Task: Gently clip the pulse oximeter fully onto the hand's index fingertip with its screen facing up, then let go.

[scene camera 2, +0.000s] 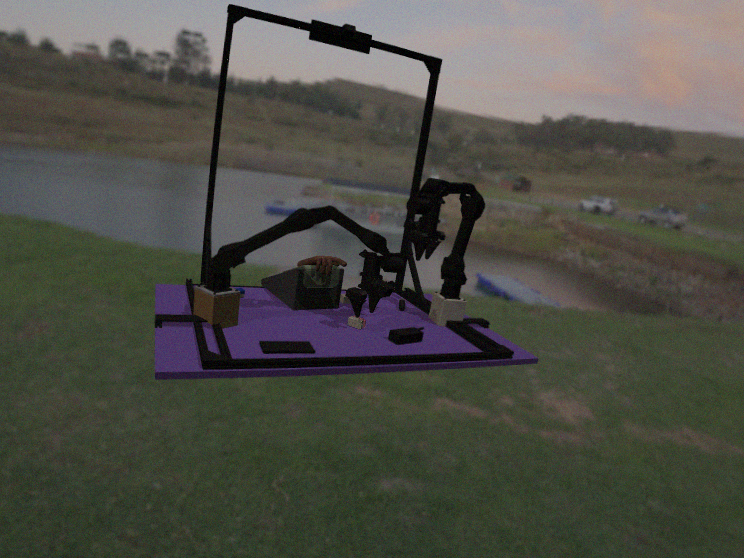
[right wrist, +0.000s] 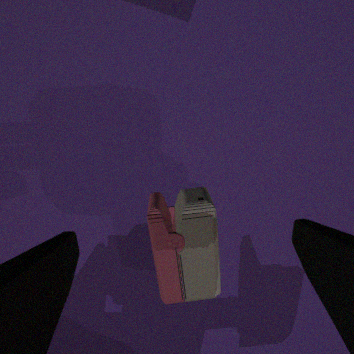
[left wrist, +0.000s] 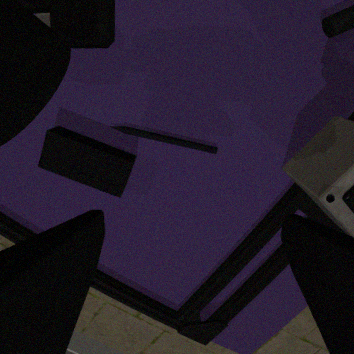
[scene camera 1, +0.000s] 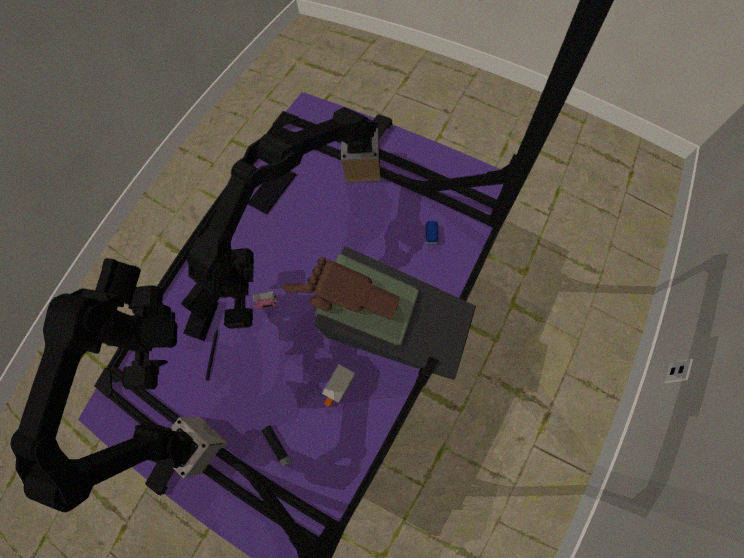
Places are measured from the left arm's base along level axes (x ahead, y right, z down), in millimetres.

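Pixels of known places: left gripper, fingertip midpoint: (scene camera 2: 422, 259) (left wrist: 194, 223); right gripper, fingertip midpoint: (scene camera 2: 364, 315) (right wrist: 186, 236) (scene camera 1: 250, 297); left arm's base at its link origin: (scene camera 2: 450, 296) (scene camera 1: 181, 447); right arm's base at its link origin: (scene camera 2: 217, 288) (scene camera 1: 359, 143).
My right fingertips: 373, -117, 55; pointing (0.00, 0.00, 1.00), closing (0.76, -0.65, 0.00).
Note:
For each thing: its top centre in the pictures, then the offset to it from my right fingertips, as dx, dy, dz.
- pulse oximeter at its top centre: (right wrist: 185, 262) (left wrist: 47, 6) (scene camera 1: 262, 298) (scene camera 2: 357, 318) +17, +19, +19
- black box at its top centre: (left wrist: 83, 164) (scene camera 1: 198, 316) (scene camera 2: 406, 330) -124, -95, +15
- dark pen at its top centre: (left wrist: 163, 138) (scene camera 1: 211, 353) -178, -11, +41
- white box at its top centre: (scene camera 1: 336, 387) -44, +304, +23
- dark cylinder at its top centre: (scene camera 1: 274, 446) -246, +271, +23
- blue object at its top centre: (scene camera 1: 432, 229) +418, +265, +18
- flat black slab at its top centre: (scene camera 2: 287, 346) (scene camera 1: 271, 187) +283, -195, +43
The pulse oximeter (scene camera 1: 264, 300) (scene camera 2: 356, 322) (right wrist: 200, 272), one half pink and one white, lies on its side on the purple table, clear of the hand. Its screen face does not show. The brown hand (scene camera 1: 342, 285) (scene camera 2: 324, 261) rests on a green pad on a dark wedge, its index finger (scene camera 1: 296, 287) stretched toward the picture's left. My right gripper (scene camera 2: 365, 312) (right wrist: 186, 236) is open and empty, low over the table close to the oximeter, which shows between the fingers in the right wrist view. My left gripper (scene camera 1: 150, 366) (scene camera 2: 423, 254) (left wrist: 194, 223) is open and empty, raised well away.
The wedge (scene camera 1: 441, 318) (scene camera 2: 320, 299) slopes under the hand. A black box (scene camera 2: 405, 336) (left wrist: 87, 167) and a dark pen (scene camera 1: 212, 354) (left wrist: 170, 140) lie near the arms. A white box (scene camera 1: 339, 381), a dark cylinder (scene camera 1: 275, 444), a blue object (scene camera 1: 431, 231) and a flat black slab (scene camera 2: 287, 347) lie around.

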